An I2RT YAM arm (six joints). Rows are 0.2 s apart.
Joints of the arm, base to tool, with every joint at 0 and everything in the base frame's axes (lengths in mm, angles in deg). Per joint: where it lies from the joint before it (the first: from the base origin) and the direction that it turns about. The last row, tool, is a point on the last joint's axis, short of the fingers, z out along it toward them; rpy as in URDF.
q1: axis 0 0 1 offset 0 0 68
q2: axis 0 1 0 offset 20 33.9 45.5
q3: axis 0 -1 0 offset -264 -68.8 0
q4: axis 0 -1 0 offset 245 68.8 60
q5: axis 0 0 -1 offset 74 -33.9 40.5
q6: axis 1 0 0 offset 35.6 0 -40.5
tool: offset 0 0 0 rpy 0 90 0
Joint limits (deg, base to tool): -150..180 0..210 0..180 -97..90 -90..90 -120..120
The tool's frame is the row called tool.
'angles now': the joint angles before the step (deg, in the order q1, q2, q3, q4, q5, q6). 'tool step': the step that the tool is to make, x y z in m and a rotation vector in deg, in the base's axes. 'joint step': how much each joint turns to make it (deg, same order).
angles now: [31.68, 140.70, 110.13, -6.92, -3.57, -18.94]
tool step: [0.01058, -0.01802, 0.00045, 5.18, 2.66, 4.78]
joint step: [-2.77, 0.07, -0.01, 0.40, -9.53, 0.05]
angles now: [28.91, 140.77, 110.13, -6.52, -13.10, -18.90]
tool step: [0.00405, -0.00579, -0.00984, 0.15, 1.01, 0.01]
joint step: [-0.79, 1.12, 0.00, 0.30, -1.01, 0.00]
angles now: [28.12, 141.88, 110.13, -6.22, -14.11, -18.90]
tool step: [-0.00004, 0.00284, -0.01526, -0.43, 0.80, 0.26]
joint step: [0.26, 1.77, 0.00, 0.87, 0.00, 0.00]
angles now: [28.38, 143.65, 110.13, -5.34, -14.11, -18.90]
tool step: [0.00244, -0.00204, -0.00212, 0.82, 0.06, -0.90]
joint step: [-0.30, 0.38, 0.00, 0.95, 0.00, 0.99]
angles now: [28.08, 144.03, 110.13, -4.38, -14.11, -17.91]
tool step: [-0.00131, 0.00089, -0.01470, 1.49, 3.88, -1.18]
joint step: [0.08, 1.53, -0.01, -0.34, -1.01, 3.34]
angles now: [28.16, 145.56, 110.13, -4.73, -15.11, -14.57]
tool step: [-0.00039, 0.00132, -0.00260, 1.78, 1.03, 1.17]
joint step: [0.00, 0.39, 0.00, 0.56, -2.22, 0.86]
